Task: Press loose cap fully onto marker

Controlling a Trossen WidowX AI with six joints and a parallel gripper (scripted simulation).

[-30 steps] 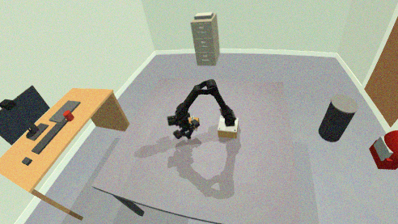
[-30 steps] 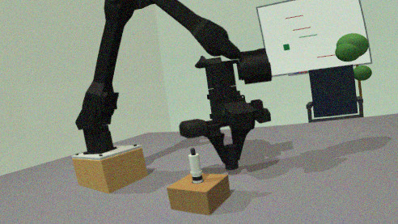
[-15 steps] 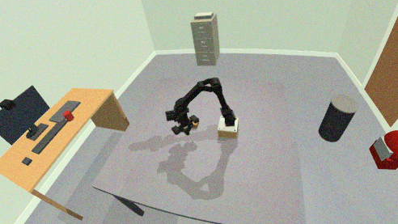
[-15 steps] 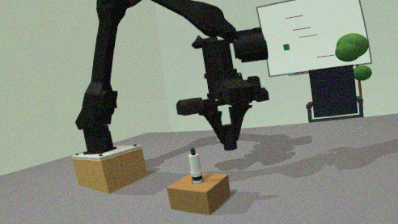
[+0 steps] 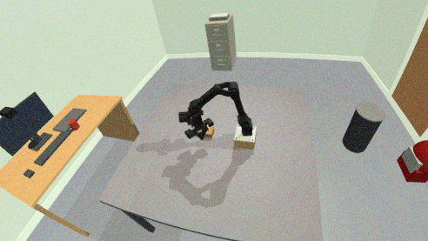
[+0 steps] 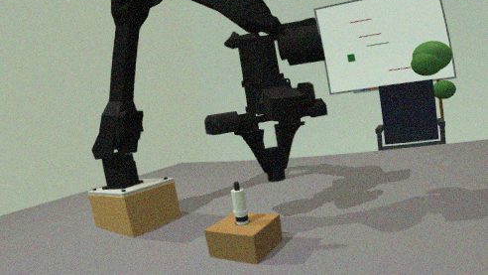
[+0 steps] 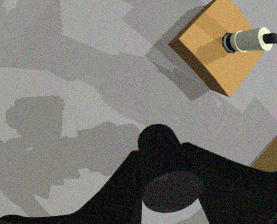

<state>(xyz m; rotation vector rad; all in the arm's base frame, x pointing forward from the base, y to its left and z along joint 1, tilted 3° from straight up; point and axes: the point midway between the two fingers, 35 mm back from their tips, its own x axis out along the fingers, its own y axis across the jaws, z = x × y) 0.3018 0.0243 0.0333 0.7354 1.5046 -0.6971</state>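
Now: gripper tip 10 cm to the left of the tan holder block, 7 cm above it and 2 cm past it. From my gripper tip the other things lie so: black cap 1 cm above.
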